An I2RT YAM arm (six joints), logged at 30 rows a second.
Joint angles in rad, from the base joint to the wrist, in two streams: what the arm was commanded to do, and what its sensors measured. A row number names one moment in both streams.
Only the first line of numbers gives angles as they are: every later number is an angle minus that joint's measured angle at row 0.
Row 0, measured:
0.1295 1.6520 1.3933 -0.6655 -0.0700 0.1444
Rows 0 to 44, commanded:
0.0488 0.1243 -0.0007 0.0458 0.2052 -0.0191
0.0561 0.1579 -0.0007 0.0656 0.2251 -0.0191
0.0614 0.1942 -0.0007 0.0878 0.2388 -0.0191
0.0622 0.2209 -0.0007 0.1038 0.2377 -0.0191
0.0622 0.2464 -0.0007 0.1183 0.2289 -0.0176
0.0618 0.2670 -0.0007 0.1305 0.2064 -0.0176
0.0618 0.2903 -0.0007 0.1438 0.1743 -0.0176
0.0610 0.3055 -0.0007 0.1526 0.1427 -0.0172
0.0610 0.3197 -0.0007 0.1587 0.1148 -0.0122
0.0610 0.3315 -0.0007 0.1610 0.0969 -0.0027
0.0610 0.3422 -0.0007 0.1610 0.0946 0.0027
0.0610 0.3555 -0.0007 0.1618 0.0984 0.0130
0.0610 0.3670 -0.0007 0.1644 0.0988 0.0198
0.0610 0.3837 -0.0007 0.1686 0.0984 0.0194
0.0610 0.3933 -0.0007 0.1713 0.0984 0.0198
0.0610 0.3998 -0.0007 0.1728 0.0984 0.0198
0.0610 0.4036 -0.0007 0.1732 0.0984 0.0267
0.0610 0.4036 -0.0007 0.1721 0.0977 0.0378
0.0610 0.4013 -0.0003 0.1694 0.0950 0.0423
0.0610 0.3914 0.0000 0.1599 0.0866 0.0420
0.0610 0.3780 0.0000 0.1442 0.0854 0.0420
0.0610 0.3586 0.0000 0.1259 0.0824 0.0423
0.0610 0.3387 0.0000 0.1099 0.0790 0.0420
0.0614 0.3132 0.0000 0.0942 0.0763 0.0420
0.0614 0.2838 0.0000 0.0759 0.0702 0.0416
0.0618 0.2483 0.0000 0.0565 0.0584 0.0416
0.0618 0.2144 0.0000 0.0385 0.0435 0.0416
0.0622 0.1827 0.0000 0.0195 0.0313 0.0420
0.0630 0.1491 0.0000 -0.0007 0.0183 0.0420
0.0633 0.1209 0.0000 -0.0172 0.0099 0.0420
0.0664 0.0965 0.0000 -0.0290 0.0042 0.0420
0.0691 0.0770 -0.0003 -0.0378 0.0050 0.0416
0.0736 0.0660 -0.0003 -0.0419 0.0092 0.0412
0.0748 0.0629 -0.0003 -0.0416 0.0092 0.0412
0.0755 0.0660 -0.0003 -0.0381 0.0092 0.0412
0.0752 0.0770 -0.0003 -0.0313 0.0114 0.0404
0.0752 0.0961 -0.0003 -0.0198 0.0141 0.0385
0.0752 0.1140 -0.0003 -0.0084 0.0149 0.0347
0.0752 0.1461 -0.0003 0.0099 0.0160 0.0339
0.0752 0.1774 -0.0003 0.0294 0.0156 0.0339
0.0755 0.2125 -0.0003 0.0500 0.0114 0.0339
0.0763 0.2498 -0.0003 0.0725 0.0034 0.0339
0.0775 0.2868 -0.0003 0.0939 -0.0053 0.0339
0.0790 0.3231 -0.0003 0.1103 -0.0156 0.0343
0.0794 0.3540 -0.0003 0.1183 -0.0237 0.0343
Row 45, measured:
0.0656 0.2704 0.0031 0.1087 0.0061 0.0332
